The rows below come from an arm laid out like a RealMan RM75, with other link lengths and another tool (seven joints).
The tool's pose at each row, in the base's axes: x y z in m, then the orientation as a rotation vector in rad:
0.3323 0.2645 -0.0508 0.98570 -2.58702 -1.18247
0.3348 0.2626 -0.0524 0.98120 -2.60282 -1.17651
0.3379 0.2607 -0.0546 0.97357 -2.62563 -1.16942
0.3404 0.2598 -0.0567 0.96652 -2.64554 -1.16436
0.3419 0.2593 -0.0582 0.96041 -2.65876 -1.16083
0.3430 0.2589 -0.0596 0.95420 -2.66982 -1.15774
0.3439 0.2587 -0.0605 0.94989 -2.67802 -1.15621
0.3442 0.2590 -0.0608 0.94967 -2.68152 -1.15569
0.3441 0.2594 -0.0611 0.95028 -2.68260 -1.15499
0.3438 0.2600 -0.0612 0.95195 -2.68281 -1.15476
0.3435 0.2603 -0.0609 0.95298 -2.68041 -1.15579
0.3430 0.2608 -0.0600 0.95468 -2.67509 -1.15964
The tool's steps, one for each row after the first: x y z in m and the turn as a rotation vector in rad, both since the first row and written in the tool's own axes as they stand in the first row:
-0.0006 -0.0033 -0.0010 0.01035 -0.00862 0.00254
-0.0015 -0.0074 -0.0019 0.02441 -0.02196 0.00658
-0.0026 -0.0106 -0.0019 0.03610 -0.03428 0.01005
-0.0032 -0.0127 -0.0017 0.04372 -0.04241 0.01331
-0.0036 -0.0144 -0.0014 0.05000 -0.04917 0.01676
-0.0041 -0.0156 -0.0013 0.05436 -0.05460 0.01895
-0.0045 -0.0158 -0.0010 0.05638 -0.05699 0.01876
-0.0046 -0.0158 -0.0005 0.05733 -0.05745 0.01834
-0.0047 -0.0154 0.0000 0.05777 -0.05748 0.01722
-0.0047 -0.0149 0.0001 0.05621 -0.05620 0.01663
-0.0047 -0.0138 0.0000 0.05196 -0.05417 0.01542

